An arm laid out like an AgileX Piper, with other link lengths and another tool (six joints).
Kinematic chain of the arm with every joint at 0, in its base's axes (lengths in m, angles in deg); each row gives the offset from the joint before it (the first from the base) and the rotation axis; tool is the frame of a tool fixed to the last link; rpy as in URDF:
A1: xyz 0 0 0.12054 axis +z
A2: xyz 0 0 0 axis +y
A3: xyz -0.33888 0 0.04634 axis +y
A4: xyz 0.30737 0 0.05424 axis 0.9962 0 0.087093
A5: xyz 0 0 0 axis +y
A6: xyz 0.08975 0 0.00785 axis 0.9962 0 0.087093
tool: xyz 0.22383 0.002 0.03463 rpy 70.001 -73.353 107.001
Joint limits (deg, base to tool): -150..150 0..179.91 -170..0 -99.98..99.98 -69.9..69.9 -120..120
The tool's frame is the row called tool.
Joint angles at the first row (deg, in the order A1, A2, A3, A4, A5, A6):
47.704, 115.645, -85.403, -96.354, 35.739, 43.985
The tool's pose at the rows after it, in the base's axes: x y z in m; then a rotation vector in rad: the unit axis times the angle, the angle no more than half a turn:
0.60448 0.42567 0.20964 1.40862 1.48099 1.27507
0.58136 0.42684 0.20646 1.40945 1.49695 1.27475
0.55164 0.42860 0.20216 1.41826 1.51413 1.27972
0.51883 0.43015 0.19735 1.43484 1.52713 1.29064
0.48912 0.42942 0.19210 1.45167 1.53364 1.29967
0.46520 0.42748 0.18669 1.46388 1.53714 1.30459
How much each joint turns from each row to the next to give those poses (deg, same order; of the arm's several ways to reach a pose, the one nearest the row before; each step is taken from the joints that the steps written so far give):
1.194, -1.774, 2.831, -0.470, 0.688, 1.035
1.905, -2.363, 3.836, -0.311, 1.140, 1.529
2.615, -2.829, 4.530, 0.041, 1.472, 2.087
3.140, -2.891, 4.650, 0.311, 1.821, 2.657
3.083, -2.455, 4.165, 0.396, 2.041, 2.662
2.676, -1.797, 3.333, 0.398, 1.921, 2.231

